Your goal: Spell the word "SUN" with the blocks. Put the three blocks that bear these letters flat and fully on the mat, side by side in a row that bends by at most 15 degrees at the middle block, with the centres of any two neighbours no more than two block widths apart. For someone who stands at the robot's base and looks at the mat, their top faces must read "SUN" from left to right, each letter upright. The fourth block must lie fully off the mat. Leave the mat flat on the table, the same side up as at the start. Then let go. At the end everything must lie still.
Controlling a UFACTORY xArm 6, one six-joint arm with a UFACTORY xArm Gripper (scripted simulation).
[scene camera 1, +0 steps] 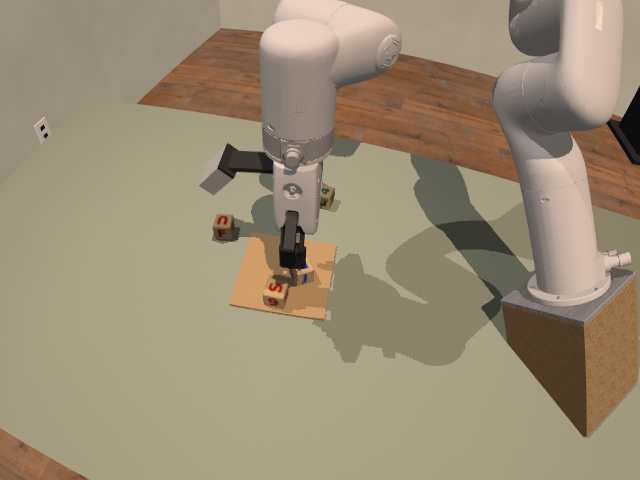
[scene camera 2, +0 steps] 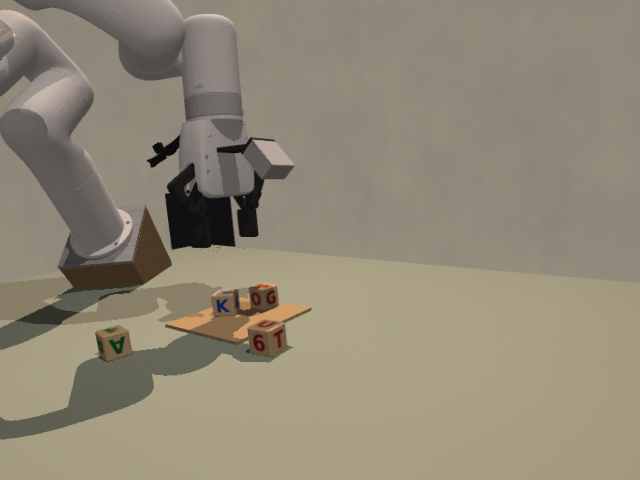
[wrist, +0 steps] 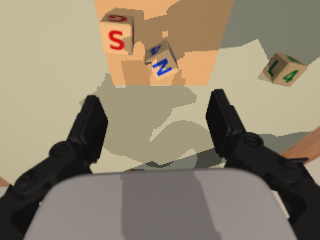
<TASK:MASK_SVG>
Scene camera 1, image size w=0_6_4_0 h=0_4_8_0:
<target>gripper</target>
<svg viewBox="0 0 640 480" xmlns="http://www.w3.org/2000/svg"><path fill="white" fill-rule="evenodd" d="M228 143L208 162L199 186L215 195L235 178L236 172L273 174L274 220L276 229L279 232L281 231L279 245L280 267L305 269L305 234L313 235L318 228L323 160L329 156L333 145L327 154L306 163L299 162L296 166L289 166L285 161L281 161L281 159L269 154L264 146L264 152L239 151Z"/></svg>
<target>tan mat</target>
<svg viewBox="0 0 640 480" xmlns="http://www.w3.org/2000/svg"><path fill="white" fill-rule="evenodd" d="M251 233L229 305L324 321L336 244L304 240L306 255L309 257L314 268L314 281L295 286L289 274L289 269L280 267L280 236ZM268 278L288 282L289 294L284 309L264 305L263 292Z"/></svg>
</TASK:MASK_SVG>
